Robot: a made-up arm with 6 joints.
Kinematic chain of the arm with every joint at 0, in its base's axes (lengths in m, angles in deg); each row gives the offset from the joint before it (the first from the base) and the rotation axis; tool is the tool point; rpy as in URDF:
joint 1: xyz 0 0 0.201 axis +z
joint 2: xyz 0 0 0 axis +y
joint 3: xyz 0.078 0 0.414 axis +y
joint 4: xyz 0.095 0 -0.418 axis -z
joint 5: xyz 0 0 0 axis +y
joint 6: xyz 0.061 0 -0.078 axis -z
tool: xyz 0 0 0 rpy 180 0 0
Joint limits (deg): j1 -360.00..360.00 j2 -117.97..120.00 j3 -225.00..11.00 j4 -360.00..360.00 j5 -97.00..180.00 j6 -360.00..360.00
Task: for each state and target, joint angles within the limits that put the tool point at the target. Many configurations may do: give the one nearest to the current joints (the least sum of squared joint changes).
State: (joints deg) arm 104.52 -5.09 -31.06 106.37 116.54 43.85
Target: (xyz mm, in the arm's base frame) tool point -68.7 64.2 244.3
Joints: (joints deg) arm 77.43 -15.42 10.62 61.39 149.27 43.85
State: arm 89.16 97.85 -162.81 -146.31 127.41 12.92
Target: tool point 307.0 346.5 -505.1
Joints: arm 57.11 120.00 -116.36 -135.26 125.77 12.92
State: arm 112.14 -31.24 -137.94 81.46 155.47 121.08
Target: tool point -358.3 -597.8 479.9
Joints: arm 64.67 -63.73 -187.57 85.83 174.42 121.08
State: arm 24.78 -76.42 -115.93 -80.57 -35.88 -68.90
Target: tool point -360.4 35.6 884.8
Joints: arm 9.81 -67.08 -99.47 -85.24 -39.85 -68.90
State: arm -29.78 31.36 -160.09 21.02 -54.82 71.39
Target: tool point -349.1 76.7 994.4
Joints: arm -18.24 -20.87 -172.50 21.87 -42.98 71.39
